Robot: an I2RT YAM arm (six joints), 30 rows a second.
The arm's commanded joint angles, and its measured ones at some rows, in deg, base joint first. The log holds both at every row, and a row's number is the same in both.
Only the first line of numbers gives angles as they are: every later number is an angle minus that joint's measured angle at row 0.
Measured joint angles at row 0:
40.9, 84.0, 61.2, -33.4, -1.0, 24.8
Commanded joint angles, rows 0 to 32:
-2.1, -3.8, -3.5, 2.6, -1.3, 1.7
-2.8, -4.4, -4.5, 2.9, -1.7, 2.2
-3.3, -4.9, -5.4, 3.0, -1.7, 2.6
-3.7, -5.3, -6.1, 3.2, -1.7, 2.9
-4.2, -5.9, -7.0, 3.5, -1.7, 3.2
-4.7, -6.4, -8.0, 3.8, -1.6, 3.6
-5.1, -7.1, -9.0, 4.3, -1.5, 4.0
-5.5, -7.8, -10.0, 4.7, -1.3, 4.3
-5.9, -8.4, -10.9, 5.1, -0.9, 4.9
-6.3, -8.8, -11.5, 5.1, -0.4, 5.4
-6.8, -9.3, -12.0, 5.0, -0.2, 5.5
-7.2, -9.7, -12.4, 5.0, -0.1, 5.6
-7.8, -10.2, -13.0, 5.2, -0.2, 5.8
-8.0, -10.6, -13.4, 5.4, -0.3, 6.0
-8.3, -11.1, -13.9, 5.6, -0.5, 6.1
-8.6, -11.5, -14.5, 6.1, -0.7, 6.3
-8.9, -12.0, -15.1, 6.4, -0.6, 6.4
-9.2, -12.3, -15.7, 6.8, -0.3, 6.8
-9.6, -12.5, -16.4, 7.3, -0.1, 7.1
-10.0, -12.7, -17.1, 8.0, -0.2, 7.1
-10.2, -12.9, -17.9, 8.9, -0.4, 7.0
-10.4, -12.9, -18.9, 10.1, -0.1, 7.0
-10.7, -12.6, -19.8, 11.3, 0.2, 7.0
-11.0, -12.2, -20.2, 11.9, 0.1, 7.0
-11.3, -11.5, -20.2, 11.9, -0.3, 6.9
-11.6, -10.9, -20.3, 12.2, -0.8, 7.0
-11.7, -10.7, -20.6, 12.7, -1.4, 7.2
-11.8, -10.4, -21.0, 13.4, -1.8, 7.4
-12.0, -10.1, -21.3, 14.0, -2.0, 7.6
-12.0, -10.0, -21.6, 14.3, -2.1, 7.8
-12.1, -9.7, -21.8, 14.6, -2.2, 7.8
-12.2, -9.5, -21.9, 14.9, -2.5, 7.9
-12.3, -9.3, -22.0, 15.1, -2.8, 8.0
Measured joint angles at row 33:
-11.9, -9.7, -21.8, 11.0, -1.0, 6.9
